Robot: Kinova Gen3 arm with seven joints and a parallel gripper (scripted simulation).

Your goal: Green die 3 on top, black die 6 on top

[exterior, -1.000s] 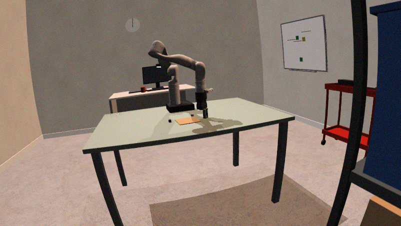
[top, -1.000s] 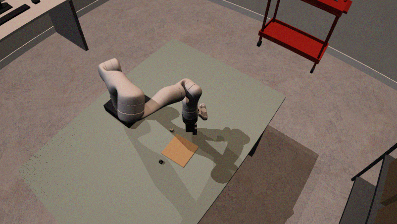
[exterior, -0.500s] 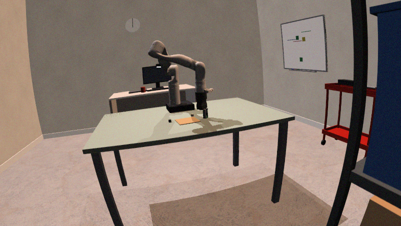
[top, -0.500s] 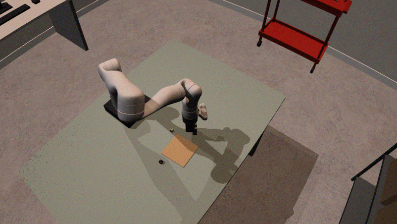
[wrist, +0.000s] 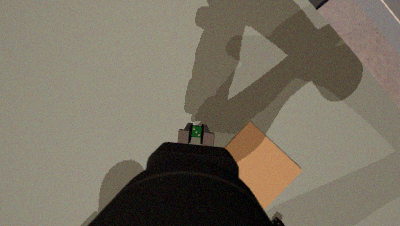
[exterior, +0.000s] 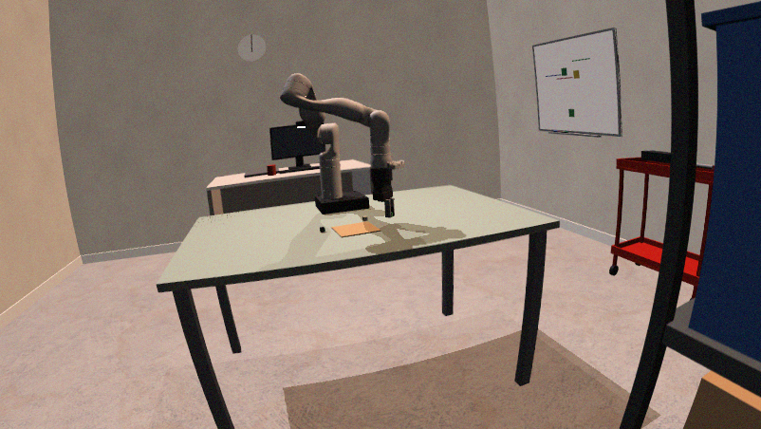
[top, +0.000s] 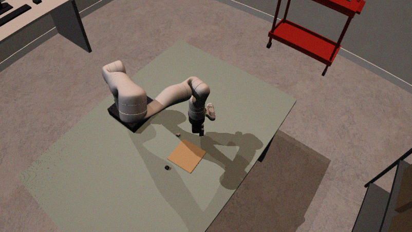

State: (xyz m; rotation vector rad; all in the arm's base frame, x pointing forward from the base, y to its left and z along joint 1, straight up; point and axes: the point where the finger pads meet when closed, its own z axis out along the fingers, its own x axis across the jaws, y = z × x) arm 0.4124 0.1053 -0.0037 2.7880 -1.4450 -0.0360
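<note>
My gripper is now 13 cm to the left of the orange mat and 4 cm above it. Round my hand: green die 1 cm below; then white die 10 cm behind, 6 cm to the right, 4 cm below; then black die 4 cm behind, 24 cm to the right, 4 cm below.
</note>
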